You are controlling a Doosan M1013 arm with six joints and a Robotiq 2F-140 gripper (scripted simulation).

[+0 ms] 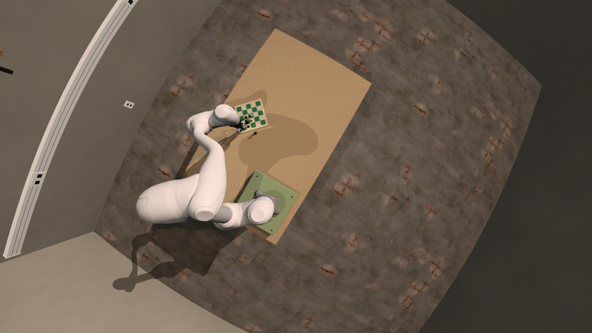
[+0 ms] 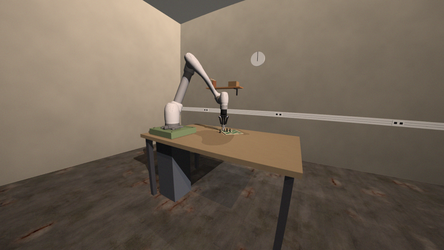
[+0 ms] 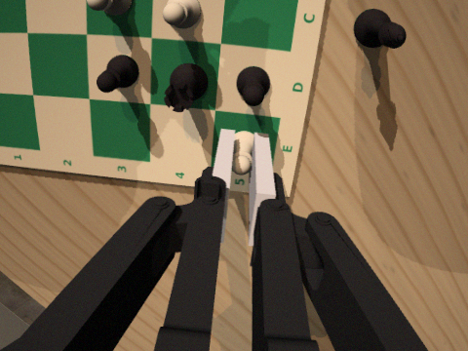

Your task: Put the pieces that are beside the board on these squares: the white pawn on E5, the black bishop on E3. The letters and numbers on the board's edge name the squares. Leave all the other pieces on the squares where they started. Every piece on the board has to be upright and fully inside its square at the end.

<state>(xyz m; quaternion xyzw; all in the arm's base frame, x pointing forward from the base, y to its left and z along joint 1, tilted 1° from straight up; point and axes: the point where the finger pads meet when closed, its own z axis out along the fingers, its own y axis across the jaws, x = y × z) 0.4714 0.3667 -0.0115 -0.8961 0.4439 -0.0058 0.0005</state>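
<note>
The chessboard lies 11 cm ahead of my hand, 5 cm below it and 2 cm to the right of it.
</note>
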